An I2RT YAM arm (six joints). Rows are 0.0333 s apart.
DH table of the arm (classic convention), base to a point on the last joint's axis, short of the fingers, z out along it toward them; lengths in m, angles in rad. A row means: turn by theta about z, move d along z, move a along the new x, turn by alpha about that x. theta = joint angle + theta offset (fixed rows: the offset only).
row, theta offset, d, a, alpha
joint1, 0, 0.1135, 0.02, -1.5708
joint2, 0, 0, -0.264, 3.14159
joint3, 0.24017, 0, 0.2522, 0
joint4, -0.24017, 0, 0.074, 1.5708
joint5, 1.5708, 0, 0, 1.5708
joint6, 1.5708, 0.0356, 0, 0
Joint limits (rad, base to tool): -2.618..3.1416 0..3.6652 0..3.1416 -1.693..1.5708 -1.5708..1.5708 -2.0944..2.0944
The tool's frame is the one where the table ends.
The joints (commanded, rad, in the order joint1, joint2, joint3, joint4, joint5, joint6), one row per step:
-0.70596 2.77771 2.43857 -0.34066 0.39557 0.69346
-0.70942 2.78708 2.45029 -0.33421 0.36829 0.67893
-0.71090 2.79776 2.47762 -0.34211 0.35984 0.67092
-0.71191 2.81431 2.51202 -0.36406 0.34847 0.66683
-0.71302 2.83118 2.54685 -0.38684 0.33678 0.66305
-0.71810 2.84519 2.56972 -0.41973 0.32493 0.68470
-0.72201 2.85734 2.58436 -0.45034 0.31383 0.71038
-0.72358 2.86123 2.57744 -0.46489 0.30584 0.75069
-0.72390 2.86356 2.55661 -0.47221 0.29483 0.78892
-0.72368 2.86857 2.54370 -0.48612 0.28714 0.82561
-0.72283 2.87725 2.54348 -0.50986 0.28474 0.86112
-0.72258 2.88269 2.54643 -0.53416 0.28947 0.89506
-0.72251 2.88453 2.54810 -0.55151 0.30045 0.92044
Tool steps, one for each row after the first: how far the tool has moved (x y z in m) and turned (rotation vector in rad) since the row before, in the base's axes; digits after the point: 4 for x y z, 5 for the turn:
0.0006 -0.0020 -0.0012 0.00276 -0.00682 0.02626
0.0011 -0.0018 0.0022 -0.00434 -0.00404 0.00979
0.0010 -0.0012 -0.0001 0.00662 0.00158 0.01031
0.0009 -0.0011 -0.0002 0.00735 0.00170 0.01027
-0.0021 -0.0018 -0.0034 0.02878 -0.00250 -0.00882
-0.0021 -0.0009 -0.0048 0.03257 -0.00189 -0.01137
-0.0017 0.0006 -0.0058 0.03400 -0.01257 -0.02142
-0.0016 0.0017 -0.0089 0.03816 -0.00814 -0.01763
-0.0015 0.0019 -0.0082 0.03666 -0.00397 -0.01949
-0.0012 0.0019 -0.0069 0.03358 0.00053 -0.02260
-0.0014 0.0013 -0.0039 0.02466 0.00115 -0.02745
-0.0013 0.0007 -0.0016 0.01198 0.00296 -0.02564

